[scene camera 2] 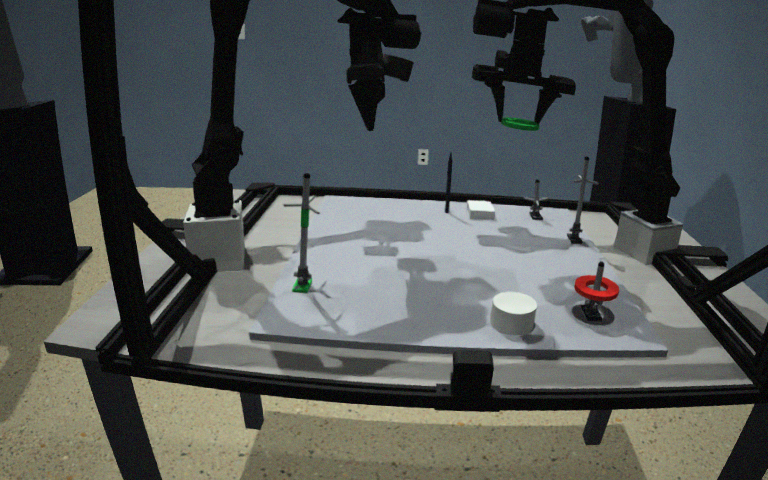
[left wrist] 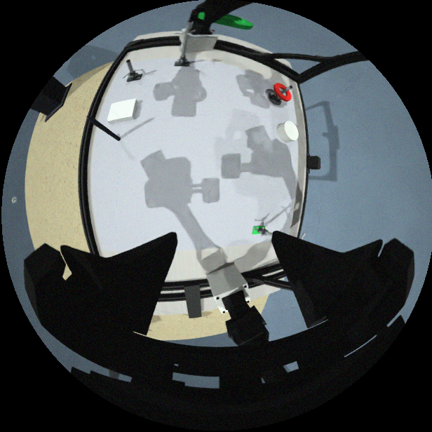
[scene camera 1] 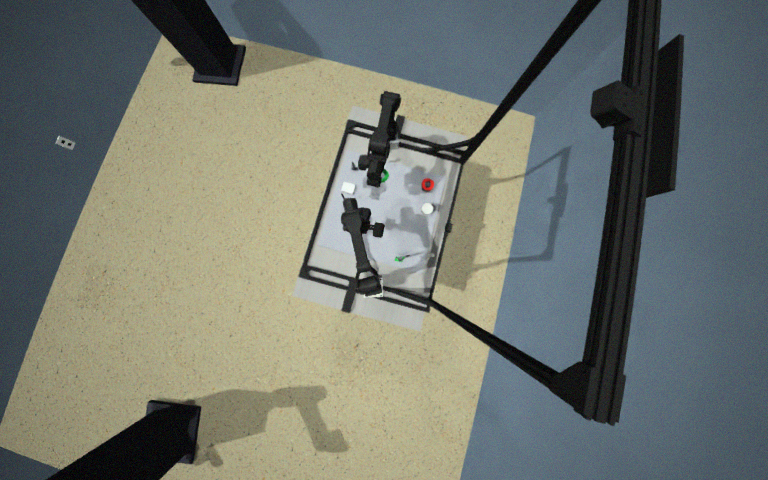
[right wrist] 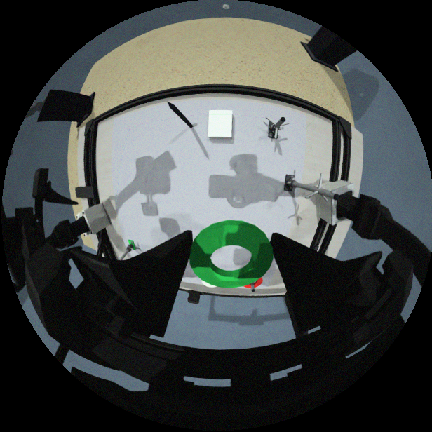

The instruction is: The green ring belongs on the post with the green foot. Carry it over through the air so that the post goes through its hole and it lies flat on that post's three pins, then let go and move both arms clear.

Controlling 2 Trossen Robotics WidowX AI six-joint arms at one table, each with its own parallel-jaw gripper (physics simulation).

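The green ring is between the fingertips of my right gripper, nearly level and high above the board. The post with the green foot stands upright at the board's left in scene camera 2; it has a green band and thin pins high up, just above the band. Its green foot also shows in the left wrist view and the right wrist view. My left gripper is open and empty, high between that post and the ring.
A red ring is on a short post at the front right, beside a white cylinder. Behind are a black spike, a white block, a short post and a tall grey post. A black frame borders the table.
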